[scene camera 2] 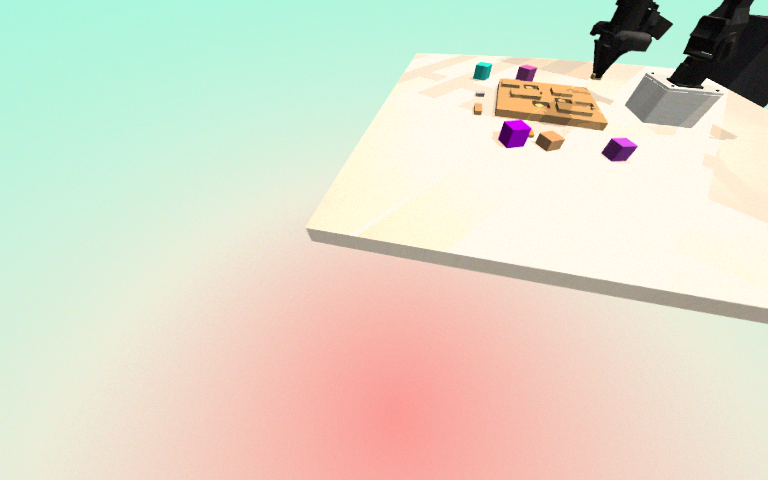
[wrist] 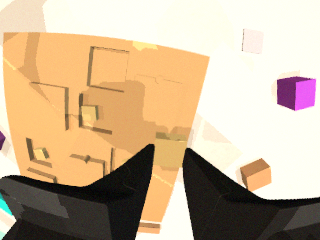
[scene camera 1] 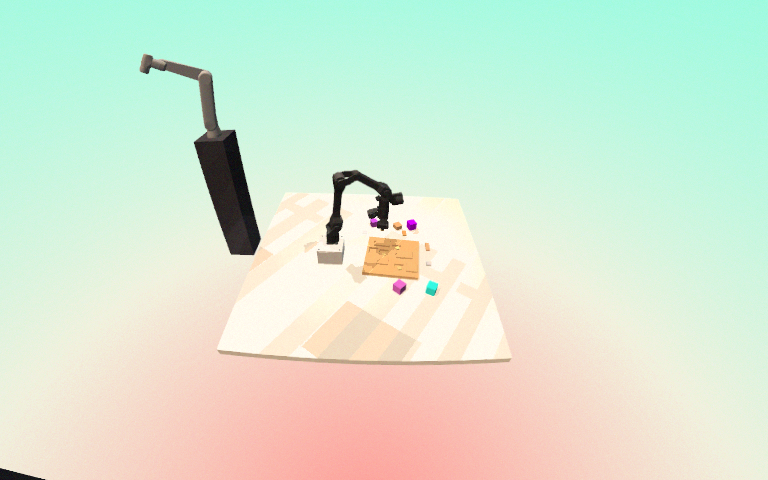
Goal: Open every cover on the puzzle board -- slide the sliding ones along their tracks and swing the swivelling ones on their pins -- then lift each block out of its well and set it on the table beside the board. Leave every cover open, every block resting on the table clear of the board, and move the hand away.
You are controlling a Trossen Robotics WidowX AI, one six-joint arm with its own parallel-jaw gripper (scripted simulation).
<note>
In view: my gripper (scene camera 2: 595,76), a dark purple block (wrist: 290,92) and an orange puzzle board (scene camera 2: 510,107).
My gripper also shows in the wrist view (wrist: 168,151). The orange puzzle board also shows in the wrist view (wrist: 98,70) and in scene camera 1 (scene camera 1: 370,268).
</note>
